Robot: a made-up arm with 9 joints. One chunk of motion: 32 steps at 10 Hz.
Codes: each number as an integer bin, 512 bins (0 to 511) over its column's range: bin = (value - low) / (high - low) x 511, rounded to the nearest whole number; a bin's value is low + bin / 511 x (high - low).
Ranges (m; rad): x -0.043..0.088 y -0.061..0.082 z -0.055..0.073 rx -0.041..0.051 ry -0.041..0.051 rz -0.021..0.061
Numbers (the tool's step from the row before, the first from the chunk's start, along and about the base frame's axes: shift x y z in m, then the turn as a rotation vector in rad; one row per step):
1: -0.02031 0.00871 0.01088 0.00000 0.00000 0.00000
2: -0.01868 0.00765 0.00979 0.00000 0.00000 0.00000
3: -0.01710 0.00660 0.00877 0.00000 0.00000 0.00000
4: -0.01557 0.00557 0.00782 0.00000 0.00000 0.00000
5: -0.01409 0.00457 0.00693 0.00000 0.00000 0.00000
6: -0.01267 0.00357 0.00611 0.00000 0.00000 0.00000
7: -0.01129 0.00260 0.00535 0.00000 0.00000 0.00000
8: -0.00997 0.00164 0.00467 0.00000 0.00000 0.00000
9: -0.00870 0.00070 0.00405 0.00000 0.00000 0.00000
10: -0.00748 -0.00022 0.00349 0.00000 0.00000 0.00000
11: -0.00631 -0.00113 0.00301 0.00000 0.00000 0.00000
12: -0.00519 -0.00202 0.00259 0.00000 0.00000 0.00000
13: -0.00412 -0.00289 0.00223 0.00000 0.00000 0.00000
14: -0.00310 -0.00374 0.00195 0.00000 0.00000 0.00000
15: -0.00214 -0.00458 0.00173 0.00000 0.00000 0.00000
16: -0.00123 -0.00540 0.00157 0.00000 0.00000 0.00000
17: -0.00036 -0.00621 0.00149 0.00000 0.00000 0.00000
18: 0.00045 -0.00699 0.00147 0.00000 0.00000 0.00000
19: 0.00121 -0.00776 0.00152 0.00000 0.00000 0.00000
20: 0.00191 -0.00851 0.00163 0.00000 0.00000 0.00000
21: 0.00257 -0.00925 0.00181 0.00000 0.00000 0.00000
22: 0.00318 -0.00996 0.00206 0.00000 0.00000 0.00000
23: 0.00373 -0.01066 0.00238 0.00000 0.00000 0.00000
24: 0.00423 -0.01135 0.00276 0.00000 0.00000 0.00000
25: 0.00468 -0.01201 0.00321 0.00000 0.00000 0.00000
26: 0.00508 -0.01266 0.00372 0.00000 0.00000 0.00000
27: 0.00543 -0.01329 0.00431 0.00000 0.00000 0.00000
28: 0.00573 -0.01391 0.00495 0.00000 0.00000 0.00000
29: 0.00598 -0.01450 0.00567 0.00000 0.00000 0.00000
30: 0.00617 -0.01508 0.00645 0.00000 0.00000 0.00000
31: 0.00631 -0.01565 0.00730 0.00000 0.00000 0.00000
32: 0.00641 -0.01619 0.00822 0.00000 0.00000 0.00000
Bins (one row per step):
1: 89 249 263 228 228 131
2: 95 245 259 228 228 131
3: 101 242 255 228 228 131
4: 107 238 251 228 228 131
5: 113 234 247 228 228 131
6: 118 231 244 228 228 131
7: 124 227 241 228 228 131
8: 129 224 238 228 228 131
9: 134 220 236 228 228 131
10: 139 217 234 228 228 131
11: 143 214 232 228 228 131
12: 147 211 230 228 228 131
13: 152 208 228 228 228 131
14: 156 205 227 228 228 131
15: 159 202 226 228 228 131
16: 163 199 226 228 228 131
17: 166 196 226 228 228 131
18: 169 193 225 228 228 131
19: 172 190 226 228 228 131
20: 175 188 226 228 228 131
21: 178 185 227 228 228 131
22: 180 182 228 228 228 131
23: 182 180 229 228 228 131
24: 184 177 231 228 228 131
25: 186 175 232 228 228 131
26: 188 173 234 228 228 131
27: 189 170 237 228 228 131
28: 190 168 239 228 228 131
29: 191 166 242 228 228 131
30: 192 164 245 228 228 131
31: 192 162 249 228 228 131
32: 193 160 252 228 228 131

